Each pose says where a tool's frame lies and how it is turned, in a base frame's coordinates. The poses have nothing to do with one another.
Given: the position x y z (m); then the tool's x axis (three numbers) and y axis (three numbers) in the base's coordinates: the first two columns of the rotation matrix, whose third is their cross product.
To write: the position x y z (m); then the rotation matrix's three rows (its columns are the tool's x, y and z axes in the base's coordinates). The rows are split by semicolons. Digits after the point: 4 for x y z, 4 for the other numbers.
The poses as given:
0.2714 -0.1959 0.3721 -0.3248 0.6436 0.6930 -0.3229 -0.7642 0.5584
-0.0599 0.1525 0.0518 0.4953 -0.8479 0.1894 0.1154 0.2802 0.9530
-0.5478 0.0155 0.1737 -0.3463 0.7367 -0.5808 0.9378 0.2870 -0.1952
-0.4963 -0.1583 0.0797 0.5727 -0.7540 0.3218 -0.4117 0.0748 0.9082
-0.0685 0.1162 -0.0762 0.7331 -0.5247 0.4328 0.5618 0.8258 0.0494
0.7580 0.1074 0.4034 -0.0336 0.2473 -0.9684 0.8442 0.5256 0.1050
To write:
0.2714 -0.1959 0.3721; -0.3248 -0.3229 0.8890; 0.6436 -0.7642 -0.0424; 0.6930 0.5584 0.4560
-0.0599 0.1525 0.0518; 0.4953 0.1154 -0.8611; -0.8479 0.2802 -0.4502; 0.1894 0.9530 0.2366
-0.5478 0.0155 0.1737; -0.3463 0.9378 0.0229; 0.7367 0.2870 -0.6123; -0.5808 -0.1952 -0.7903
-0.4963 -0.1583 0.0797; 0.5727 -0.4117 -0.7089; -0.7540 0.0748 -0.6526; 0.3218 0.9082 -0.2676
-0.0685 0.1162 -0.0762; 0.7331 0.5618 -0.3833; -0.5247 0.8258 0.2069; 0.4328 0.0494 0.9002
0.7580 0.1074 0.4034; -0.0336 0.8442 0.5350; 0.2473 0.5256 -0.8140; -0.9684 0.1050 -0.2264

